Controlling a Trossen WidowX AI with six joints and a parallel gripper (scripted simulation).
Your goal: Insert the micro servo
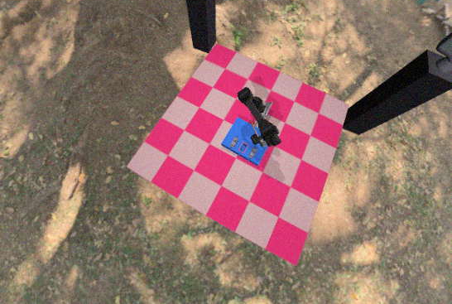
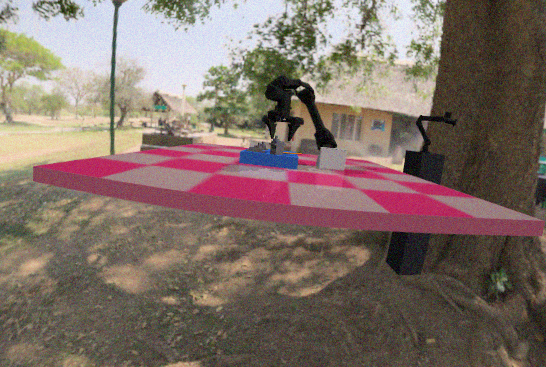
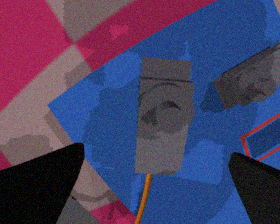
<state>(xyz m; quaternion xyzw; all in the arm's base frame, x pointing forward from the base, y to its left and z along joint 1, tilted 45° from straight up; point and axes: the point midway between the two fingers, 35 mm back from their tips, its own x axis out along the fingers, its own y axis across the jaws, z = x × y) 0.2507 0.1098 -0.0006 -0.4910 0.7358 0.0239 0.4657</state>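
My gripper tip is now 9 cm above the blue robot deck, 8 cm to the left of it and 1 cm past it.
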